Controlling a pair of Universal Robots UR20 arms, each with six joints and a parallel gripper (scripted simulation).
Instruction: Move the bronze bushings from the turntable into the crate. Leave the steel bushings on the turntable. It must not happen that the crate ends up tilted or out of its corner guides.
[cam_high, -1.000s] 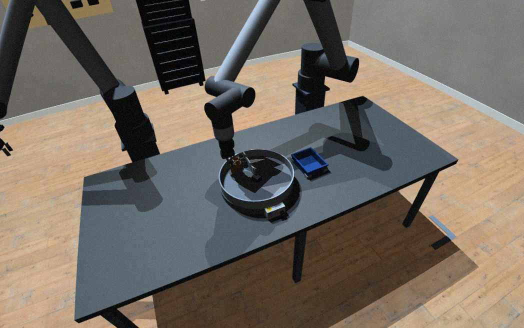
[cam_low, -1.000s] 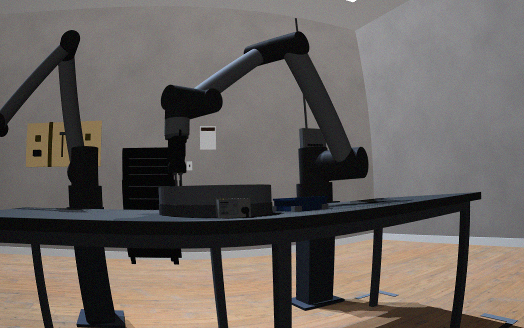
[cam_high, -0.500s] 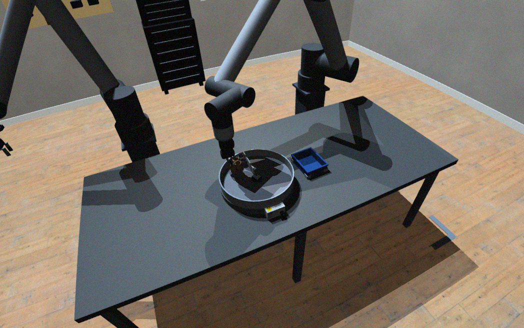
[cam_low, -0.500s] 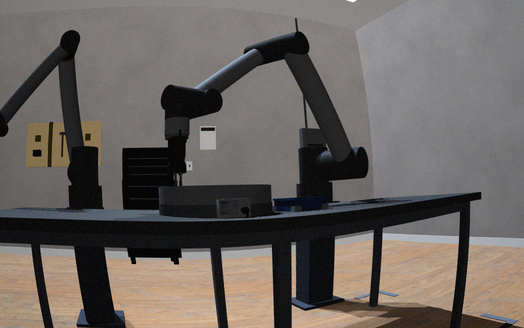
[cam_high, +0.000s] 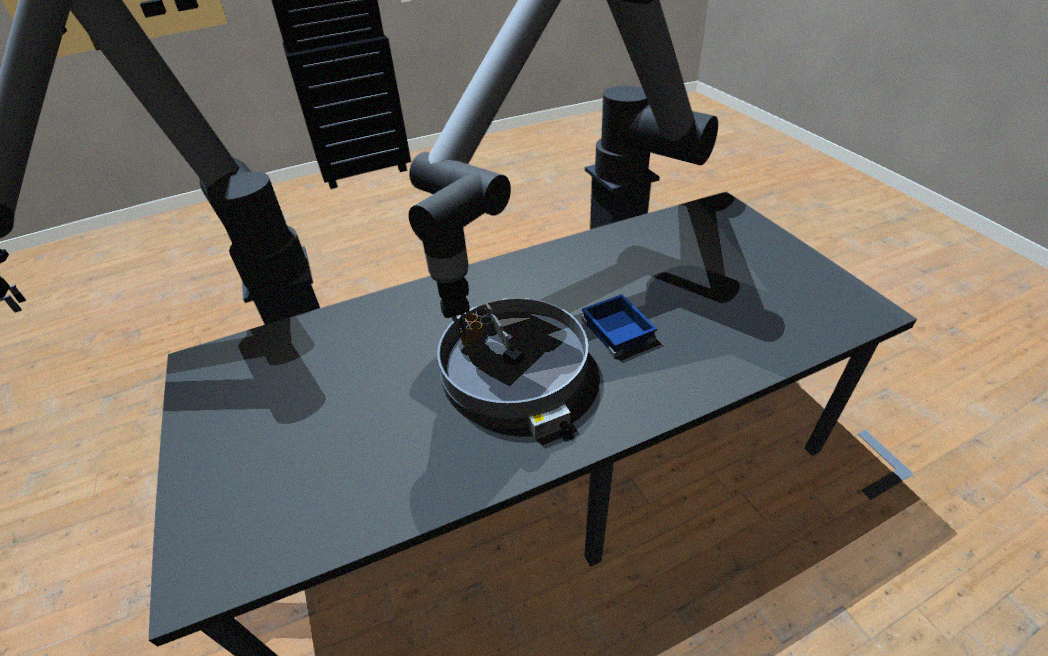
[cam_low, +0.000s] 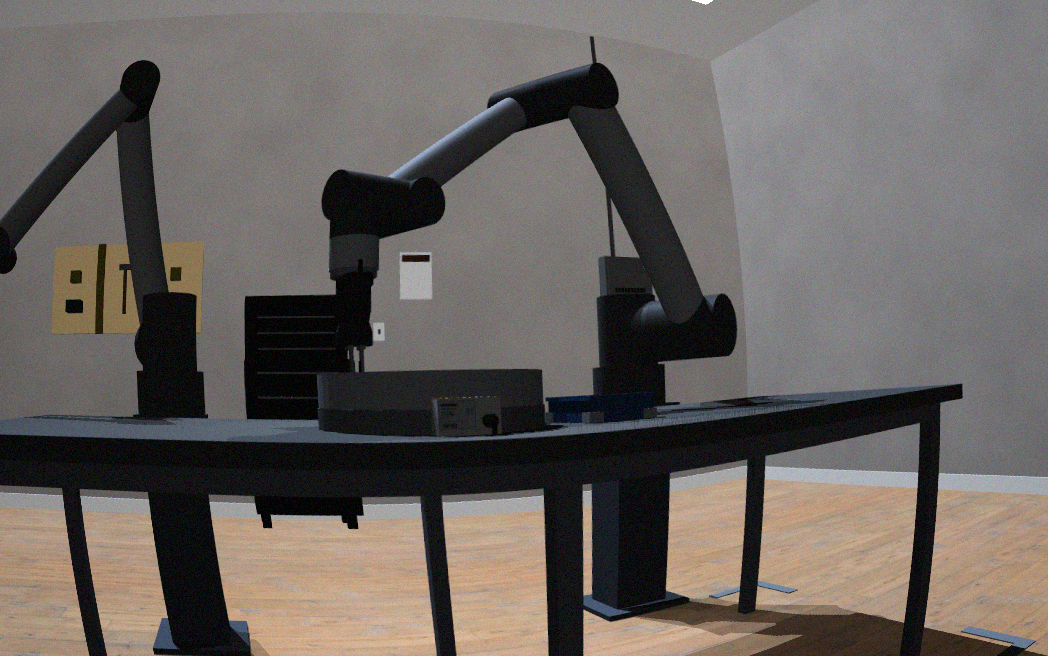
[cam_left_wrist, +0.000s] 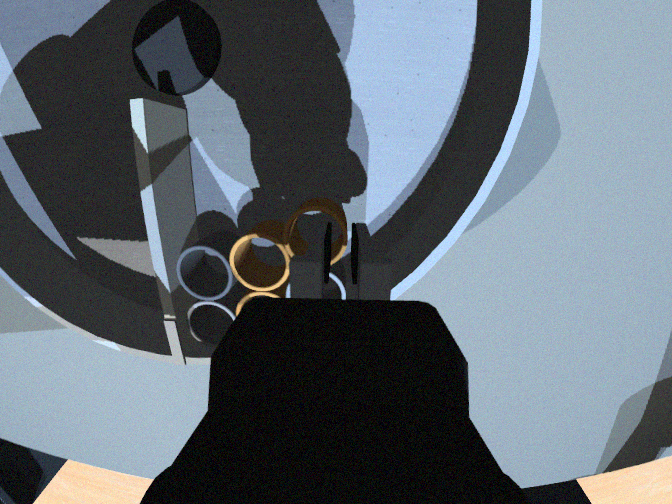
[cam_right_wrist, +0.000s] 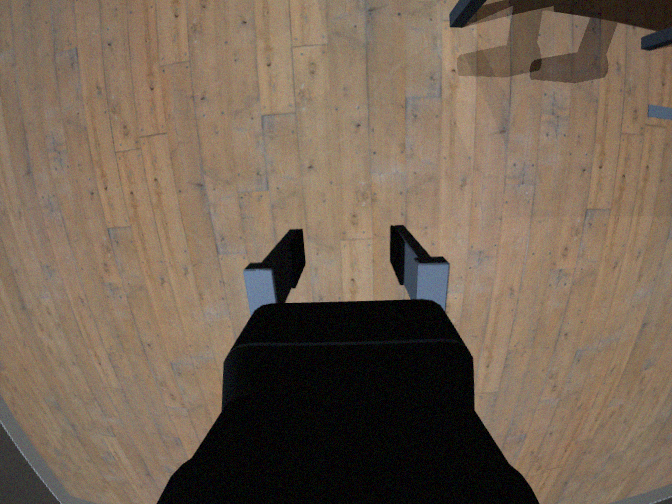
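Note:
The blue crate lies 120 mm ahead of my left hand, 460 mm to the left of it and 90 mm below it.

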